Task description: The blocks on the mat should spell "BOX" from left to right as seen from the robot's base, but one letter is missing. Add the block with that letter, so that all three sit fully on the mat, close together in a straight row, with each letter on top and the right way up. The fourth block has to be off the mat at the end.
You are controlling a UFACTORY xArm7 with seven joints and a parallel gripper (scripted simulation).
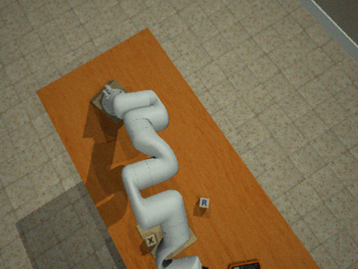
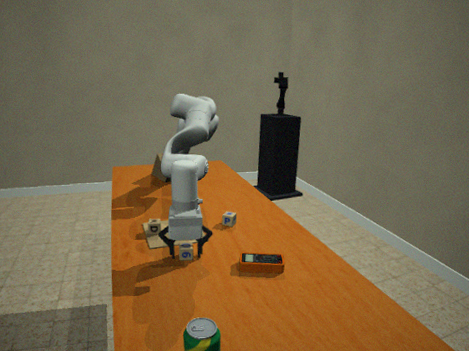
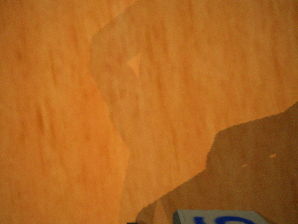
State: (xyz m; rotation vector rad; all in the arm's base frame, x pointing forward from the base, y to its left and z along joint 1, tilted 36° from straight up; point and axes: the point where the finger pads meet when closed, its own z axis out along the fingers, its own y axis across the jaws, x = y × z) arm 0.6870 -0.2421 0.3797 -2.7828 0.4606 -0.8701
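Right now the tan mat is 18 cm behind my hand, 2 cm below it and 1 cm to the left of it. The rest, counted from my hand: orange multimeter: 19 cm to the left, 14 cm ahead; green soda can: 44 cm ahead, 12 cm to the right, 5 cm above.
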